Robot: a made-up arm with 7 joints. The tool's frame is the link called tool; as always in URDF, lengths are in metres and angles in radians. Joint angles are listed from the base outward. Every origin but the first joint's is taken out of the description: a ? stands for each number. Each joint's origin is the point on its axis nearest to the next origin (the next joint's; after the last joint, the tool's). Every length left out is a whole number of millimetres.
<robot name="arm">
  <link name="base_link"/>
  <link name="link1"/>
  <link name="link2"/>
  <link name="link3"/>
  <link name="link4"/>
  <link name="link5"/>
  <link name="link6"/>
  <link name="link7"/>
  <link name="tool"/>
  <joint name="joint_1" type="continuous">
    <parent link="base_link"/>
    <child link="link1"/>
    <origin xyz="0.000 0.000 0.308" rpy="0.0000 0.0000 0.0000"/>
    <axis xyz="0 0 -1"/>
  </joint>
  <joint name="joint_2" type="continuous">
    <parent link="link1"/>
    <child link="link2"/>
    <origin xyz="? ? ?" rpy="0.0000 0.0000 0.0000"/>
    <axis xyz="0 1 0"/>
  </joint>
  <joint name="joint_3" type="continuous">
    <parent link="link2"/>
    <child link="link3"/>
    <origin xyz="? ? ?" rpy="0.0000 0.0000 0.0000"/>
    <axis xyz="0 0 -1"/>
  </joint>
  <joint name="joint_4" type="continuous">
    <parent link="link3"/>
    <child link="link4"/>
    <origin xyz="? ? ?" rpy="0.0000 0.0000 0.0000"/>
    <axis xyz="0 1 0"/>
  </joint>
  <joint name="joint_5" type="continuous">
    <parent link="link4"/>
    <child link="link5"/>
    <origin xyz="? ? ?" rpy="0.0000 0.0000 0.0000"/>
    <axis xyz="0 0 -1"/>
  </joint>
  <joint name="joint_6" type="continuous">
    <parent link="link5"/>
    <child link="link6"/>
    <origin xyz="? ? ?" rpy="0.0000 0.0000 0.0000"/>
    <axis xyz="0 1 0"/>
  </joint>
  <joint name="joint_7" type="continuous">
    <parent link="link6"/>
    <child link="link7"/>
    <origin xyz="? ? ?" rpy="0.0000 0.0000 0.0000"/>
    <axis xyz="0 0 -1"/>
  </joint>
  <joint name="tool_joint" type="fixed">
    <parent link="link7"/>
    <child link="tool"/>
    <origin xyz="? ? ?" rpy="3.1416 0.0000 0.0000"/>
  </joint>
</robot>
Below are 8 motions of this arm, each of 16 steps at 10 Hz.
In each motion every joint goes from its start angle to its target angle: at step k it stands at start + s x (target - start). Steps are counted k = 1, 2, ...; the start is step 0. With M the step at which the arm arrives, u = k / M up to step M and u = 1 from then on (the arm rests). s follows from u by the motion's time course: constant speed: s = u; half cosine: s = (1 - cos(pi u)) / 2; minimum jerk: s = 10 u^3 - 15 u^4 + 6 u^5.
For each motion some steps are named. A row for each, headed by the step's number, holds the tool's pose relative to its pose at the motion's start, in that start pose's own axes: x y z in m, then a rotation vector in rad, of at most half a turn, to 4 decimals.
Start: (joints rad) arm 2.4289 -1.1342 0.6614 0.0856 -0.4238 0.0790 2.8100
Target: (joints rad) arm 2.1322 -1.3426 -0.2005 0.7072 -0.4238 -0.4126 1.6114
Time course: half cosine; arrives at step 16
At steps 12, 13, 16:
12: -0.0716 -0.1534 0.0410 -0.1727 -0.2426 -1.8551
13: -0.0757 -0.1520 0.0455 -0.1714 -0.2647 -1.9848
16: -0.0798 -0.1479 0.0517 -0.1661 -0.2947 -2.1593

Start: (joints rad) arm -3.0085 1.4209 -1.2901 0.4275 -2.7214 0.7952 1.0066
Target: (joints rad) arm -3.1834 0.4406 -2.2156 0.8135 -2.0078 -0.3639 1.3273
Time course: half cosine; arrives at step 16
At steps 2, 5, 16:
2: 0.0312 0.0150 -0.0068 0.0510 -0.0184 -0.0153
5: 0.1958 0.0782 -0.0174 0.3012 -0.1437 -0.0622
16: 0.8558 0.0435 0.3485 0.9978 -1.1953 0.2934

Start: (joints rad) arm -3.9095 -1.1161 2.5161 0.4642 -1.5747 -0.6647 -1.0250
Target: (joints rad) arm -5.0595 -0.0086 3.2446 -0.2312 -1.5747 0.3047 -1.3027
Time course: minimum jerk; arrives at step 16
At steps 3, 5, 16:
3: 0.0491 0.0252 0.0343 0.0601 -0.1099 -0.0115
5: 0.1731 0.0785 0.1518 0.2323 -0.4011 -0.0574
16: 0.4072 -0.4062 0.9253 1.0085 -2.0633 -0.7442

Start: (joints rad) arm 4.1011 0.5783 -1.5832 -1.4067 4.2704 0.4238 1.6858
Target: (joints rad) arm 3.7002 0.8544 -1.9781 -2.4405 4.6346 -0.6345 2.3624
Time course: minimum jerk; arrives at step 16
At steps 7, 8, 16:
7: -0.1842 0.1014 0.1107 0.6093 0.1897 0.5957
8: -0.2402 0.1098 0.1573 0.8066 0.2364 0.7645
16: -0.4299 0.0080 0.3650 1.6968 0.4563 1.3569

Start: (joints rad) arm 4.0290 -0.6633 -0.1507 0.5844 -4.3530 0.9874 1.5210
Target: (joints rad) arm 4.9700 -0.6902 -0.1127 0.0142 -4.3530 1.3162 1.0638
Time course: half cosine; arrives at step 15
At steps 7, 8, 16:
7: 0.1475 0.0490 0.1099 -0.0721 -0.5084 -0.2010
8: 0.1721 0.0649 0.1503 -0.0561 -0.6260 -0.2602
16: 0.2084 0.1348 0.3646 0.1561 -1.0808 -0.5497

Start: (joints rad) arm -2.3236 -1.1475 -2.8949 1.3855 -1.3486 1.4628 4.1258
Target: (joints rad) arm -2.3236 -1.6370 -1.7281 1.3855 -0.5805 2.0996 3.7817
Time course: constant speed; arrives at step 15
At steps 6, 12, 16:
6: -0.0960 -0.1097 0.1257 -0.3668 0.3112 -0.4700
12: -0.1778 -0.1051 0.2476 -0.7137 0.5561 -1.1047
16: -0.1964 -0.0691 0.2897 -0.8832 0.6202 -1.4679

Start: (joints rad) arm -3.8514 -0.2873 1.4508 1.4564 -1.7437 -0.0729 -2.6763
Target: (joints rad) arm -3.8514 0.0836 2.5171 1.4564 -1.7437 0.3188 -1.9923
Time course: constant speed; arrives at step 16
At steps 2, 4, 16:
2: 0.0349 -0.0086 0.0009 -0.0178 -0.0779 0.1457
4: 0.0702 -0.0122 0.0082 -0.0391 -0.1552 0.2921
16: 0.2255 0.0628 0.1734 -0.2538 -0.6199 1.1570

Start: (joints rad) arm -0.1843 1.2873 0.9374 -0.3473 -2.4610 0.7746 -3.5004
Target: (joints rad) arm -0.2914 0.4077 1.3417 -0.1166 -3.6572 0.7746 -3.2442
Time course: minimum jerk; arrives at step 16
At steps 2, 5, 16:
2: -0.0030 0.0097 -0.0009 0.0132 0.0047 0.0038
5: -0.0385 0.1088 -0.0046 0.1505 0.0546 0.0430
16: -0.3419 0.5357 0.1522 0.9074 0.3909 0.2379

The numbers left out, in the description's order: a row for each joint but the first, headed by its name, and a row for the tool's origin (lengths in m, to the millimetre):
joint_2: 0.000 -0.015 0.000
joint_3: 0.000 0.000 0.371
joint_4: 0.000 -0.013 0.000
joint_5: 0.000 0.000 0.350
joint_6: 0.000 0.000 0.000
joint_7: 0.000 0.000 0.109
tool: 0.000 0.000 0.000

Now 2 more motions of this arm.
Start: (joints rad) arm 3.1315 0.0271 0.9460 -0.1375 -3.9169 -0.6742 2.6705
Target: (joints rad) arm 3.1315 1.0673 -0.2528 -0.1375 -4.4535 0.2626 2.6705
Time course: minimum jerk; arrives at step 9
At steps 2, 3, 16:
2: 0.0458 0.0068 -0.0305 -0.0746 -0.0360 -0.1131
3: 0.1278 0.0246 -0.0747 -0.1659 -0.0831 -0.3348
16: 0.6885 0.2801 -0.0761 0.4581 0.1413 -1.6817

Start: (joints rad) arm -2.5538 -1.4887 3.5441 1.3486 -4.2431 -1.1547 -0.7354
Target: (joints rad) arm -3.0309 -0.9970 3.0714 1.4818 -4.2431 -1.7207 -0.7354
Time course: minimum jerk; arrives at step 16
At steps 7, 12, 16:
7: -0.1906 -0.0273 -0.0176 -0.2166 0.2605 0.2785
12: -0.4078 -0.1626 -0.0284 -0.6556 0.5251 0.6614
16: -0.4417 -0.2010 -0.0273 -0.7635 0.5636 0.7361

